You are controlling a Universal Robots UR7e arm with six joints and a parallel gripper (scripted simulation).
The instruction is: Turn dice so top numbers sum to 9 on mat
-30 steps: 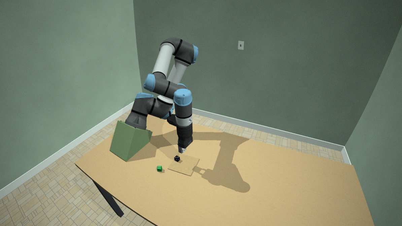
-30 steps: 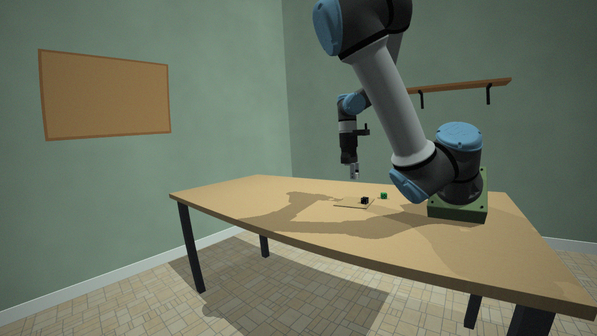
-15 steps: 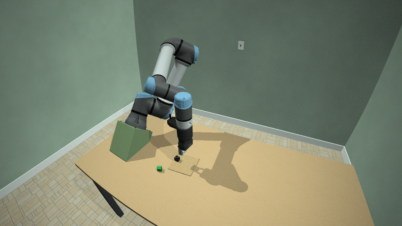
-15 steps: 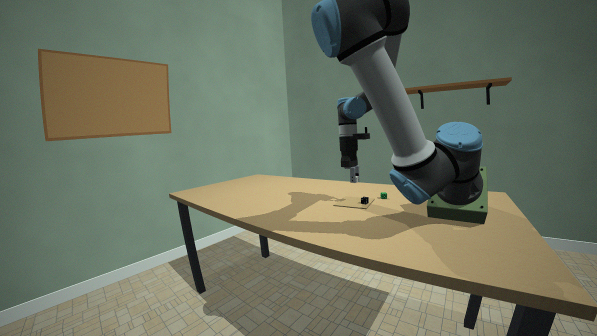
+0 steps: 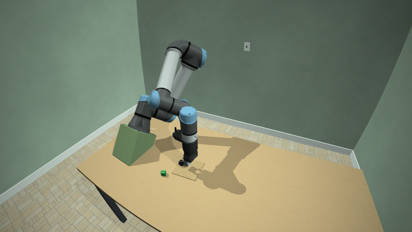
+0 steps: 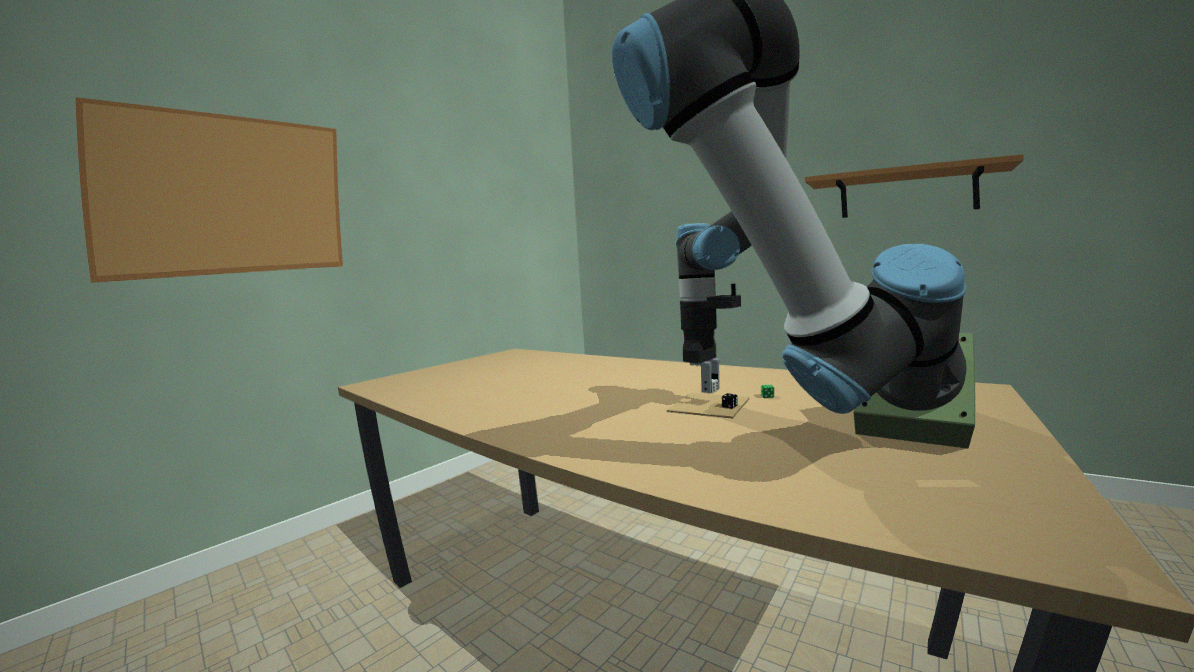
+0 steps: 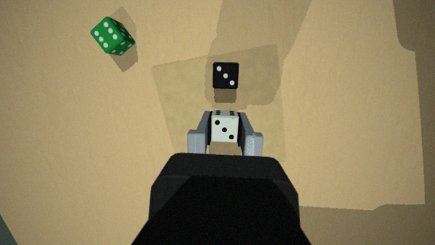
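The tan mat is 5 cm below my hand. Also, from my hand: white die 1 cm below; green die 11 cm to the right, 9 cm behind, 4 cm below; black die 5 cm behind, 3 cm below.
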